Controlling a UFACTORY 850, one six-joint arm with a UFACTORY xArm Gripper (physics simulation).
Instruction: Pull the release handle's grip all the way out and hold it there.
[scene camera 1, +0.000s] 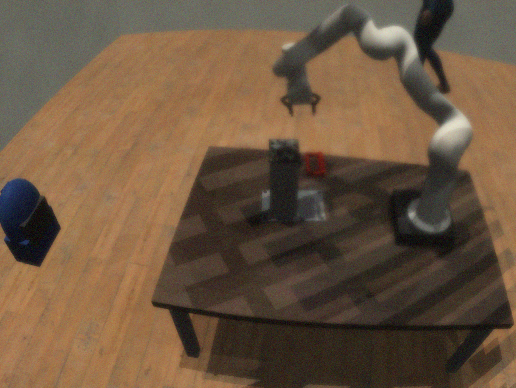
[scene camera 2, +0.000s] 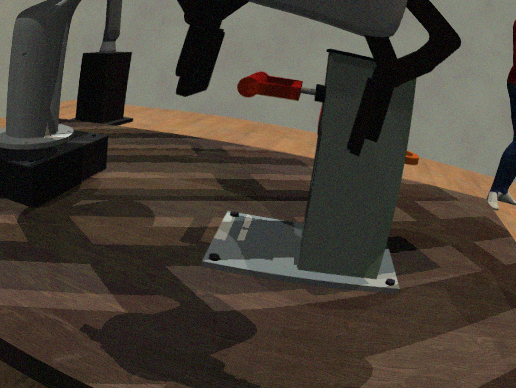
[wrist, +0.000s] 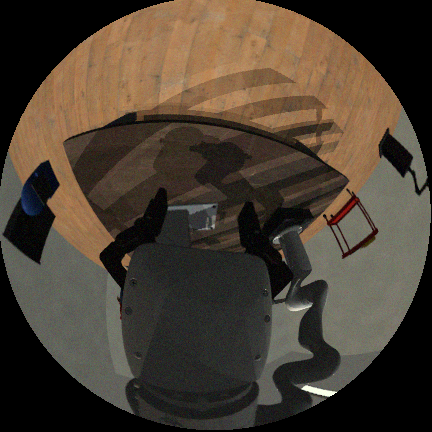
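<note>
The release handle's red grip (scene camera 1: 316, 173) (scene camera 2: 277, 86) sticks out from the upper part of a grey post (scene camera 1: 284, 185) (scene camera 2: 357, 175) (wrist: 175, 227), towards the arm's base. In scene camera 2 a short metal rod shows between the grip and a black collar on the post. The post stands upright on a light base plate (scene camera 2: 225, 250) (wrist: 202, 220). My gripper (scene camera 1: 303, 113) (scene camera 2: 273, 121) (wrist: 204, 203) is open and empty. It hangs apart from the grip; in scene camera 2 its fingers appear on either side of the grip, nearer the camera. The grip does not show in the wrist view.
The arm's black base block (scene camera 1: 400, 235) (scene camera 2: 50, 165) stands on the dark wooden table (scene camera 1: 240, 300). An orange ring (scene camera 2: 412, 158) shows beyond the post. A blue and black object (scene camera 1: 20, 205) (wrist: 32, 200) and a person (scene camera 1: 434, 25) are off the table.
</note>
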